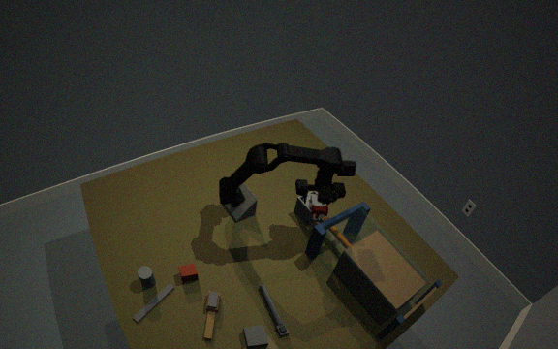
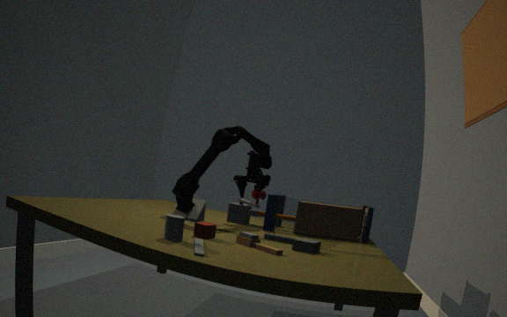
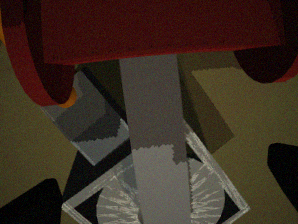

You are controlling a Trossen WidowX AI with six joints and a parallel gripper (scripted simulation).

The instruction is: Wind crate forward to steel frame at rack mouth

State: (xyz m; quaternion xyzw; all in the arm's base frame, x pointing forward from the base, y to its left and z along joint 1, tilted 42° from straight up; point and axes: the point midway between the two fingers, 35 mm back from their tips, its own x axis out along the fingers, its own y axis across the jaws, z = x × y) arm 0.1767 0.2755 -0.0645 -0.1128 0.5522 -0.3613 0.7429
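The grey crank handle lies 20 mm ahead of my gripper tip, 10 mm to the right of it and 10 mm below it. Round my gripper tip: grey block: 380 mm ahead, 430 mm to the right, 110 mm below; then grey winch: 60 mm behind, 10 mm to the left, 90 mm below; then red grip: 50 mm ahead, 20 mm to the right, 10 mm above.
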